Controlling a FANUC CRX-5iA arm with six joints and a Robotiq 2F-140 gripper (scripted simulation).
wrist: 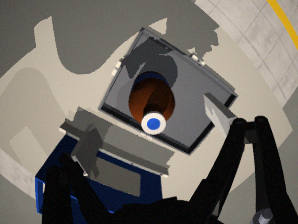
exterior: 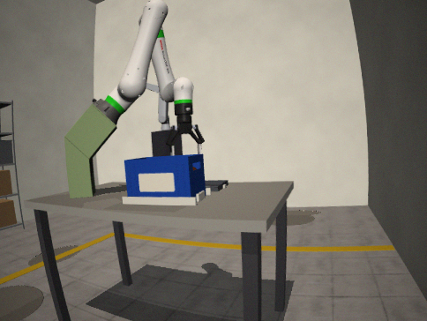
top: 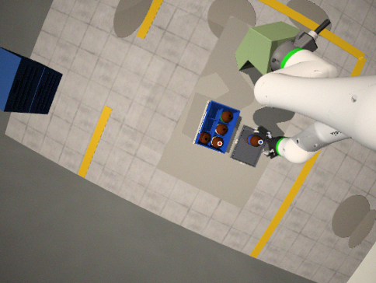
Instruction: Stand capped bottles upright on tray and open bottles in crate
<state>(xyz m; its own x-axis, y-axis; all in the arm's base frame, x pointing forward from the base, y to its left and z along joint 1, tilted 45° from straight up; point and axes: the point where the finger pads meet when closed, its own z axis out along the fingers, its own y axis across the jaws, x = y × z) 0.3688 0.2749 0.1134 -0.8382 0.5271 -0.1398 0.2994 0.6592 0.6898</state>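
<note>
Right now the bottle is 1 cm ahead of my hand and 8 cm below it. Also, from my hand: crate (13 cm ahead, 25 cm to the right, 8 cm below); tray (5 cm ahead, 2 cm to the left, 15 cm below).
</note>
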